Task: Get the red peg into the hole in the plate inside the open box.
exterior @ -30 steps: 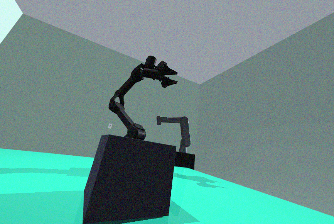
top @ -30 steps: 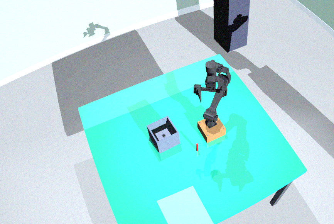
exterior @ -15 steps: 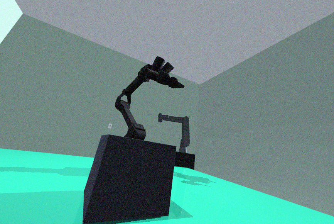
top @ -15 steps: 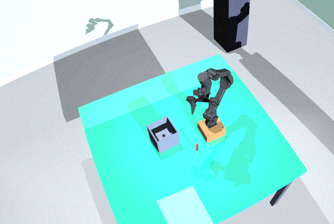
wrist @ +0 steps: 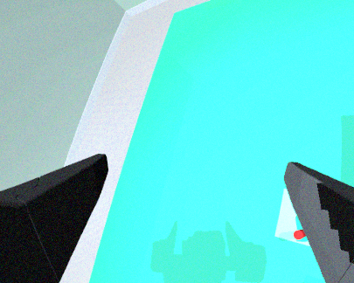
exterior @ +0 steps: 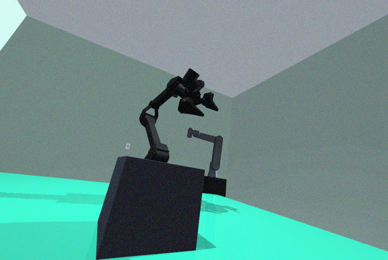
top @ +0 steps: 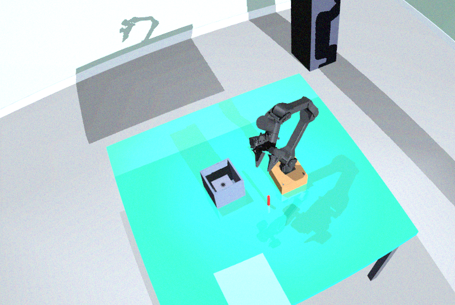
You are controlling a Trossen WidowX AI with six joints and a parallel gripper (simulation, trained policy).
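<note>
Now: the red peg 320 mm below my gripper tip, 40 mm behind it and 20 mm to the right of it.
</note>
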